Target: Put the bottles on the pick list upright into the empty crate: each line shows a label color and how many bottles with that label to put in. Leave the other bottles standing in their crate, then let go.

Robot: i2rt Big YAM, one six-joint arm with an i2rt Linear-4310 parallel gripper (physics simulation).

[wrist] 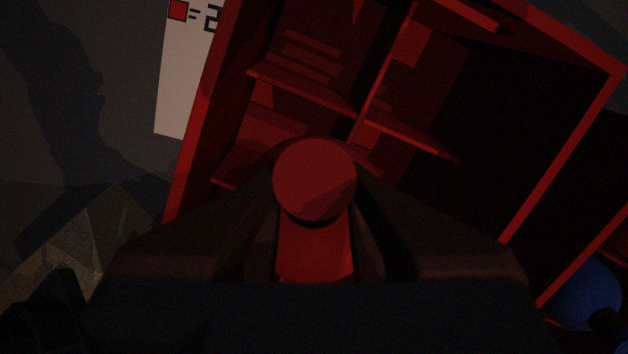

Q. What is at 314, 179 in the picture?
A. A red-capped bottle.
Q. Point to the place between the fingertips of my gripper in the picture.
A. At 314, 175
